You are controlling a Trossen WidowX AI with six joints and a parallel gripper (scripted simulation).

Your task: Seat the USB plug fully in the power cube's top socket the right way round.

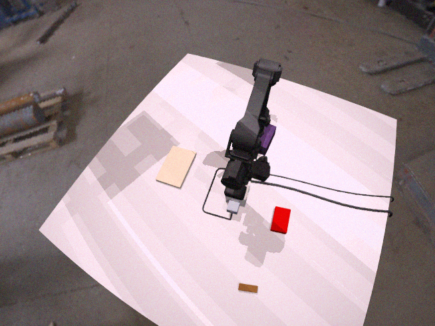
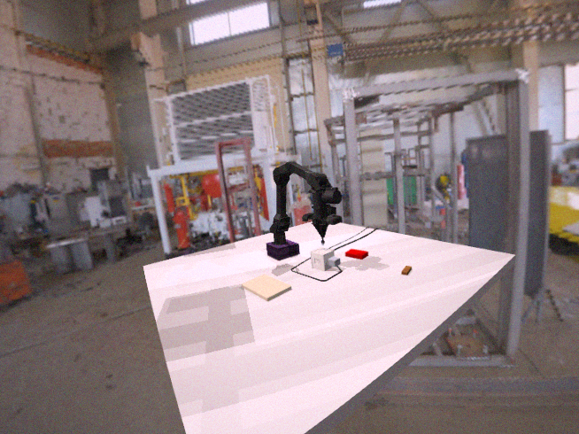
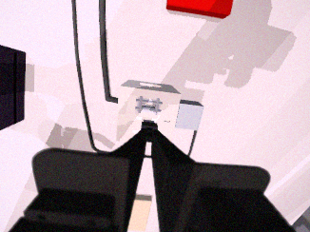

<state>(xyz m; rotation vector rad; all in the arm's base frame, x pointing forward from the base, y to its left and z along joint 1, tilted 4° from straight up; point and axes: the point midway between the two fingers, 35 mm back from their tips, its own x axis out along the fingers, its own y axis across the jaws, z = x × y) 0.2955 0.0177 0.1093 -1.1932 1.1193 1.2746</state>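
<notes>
Now: the USB plug 10 mm below my gripper tip. Round my gripper tip: beige plate (300 mm to the right, 130 mm below, 40 mm behind); small brown block (320 mm ahead, 140 mm to the left, 130 mm below); red block (170 mm to the left, 120 mm below, 40 mm ahead).
</notes>
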